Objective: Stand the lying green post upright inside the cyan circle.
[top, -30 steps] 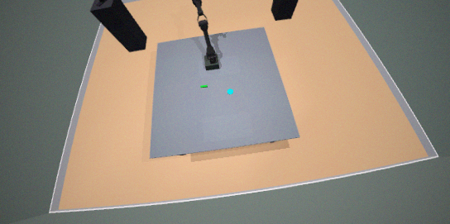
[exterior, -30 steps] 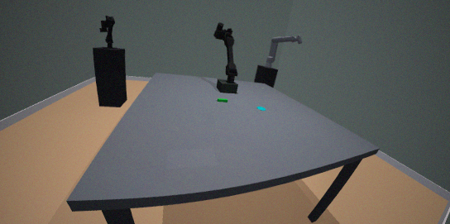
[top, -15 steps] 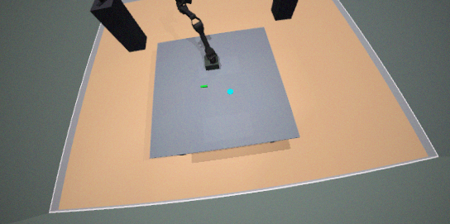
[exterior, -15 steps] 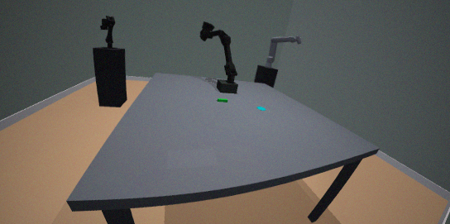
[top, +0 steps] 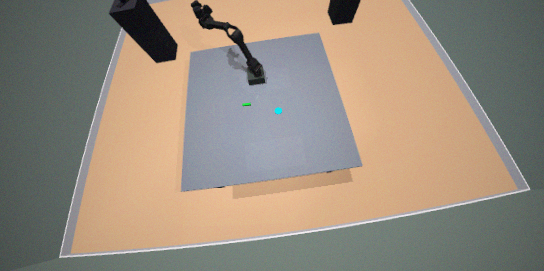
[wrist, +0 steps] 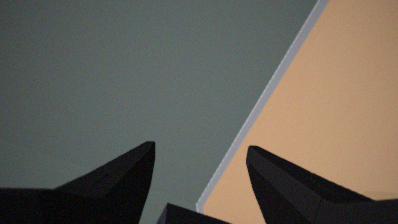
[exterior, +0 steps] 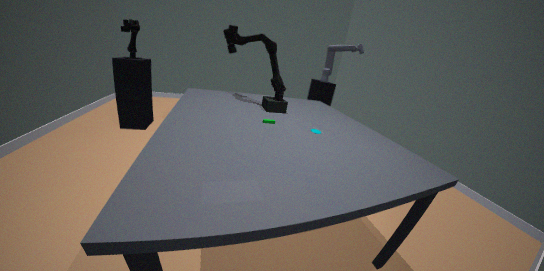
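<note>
The green post lies 710 mm ahead of my gripper tip, 410 mm below it and 220 mm to the left of it. From my gripper tip the other things lie so: cyan circle 800 mm ahead, 470 mm to the left, 420 mm below.
</note>
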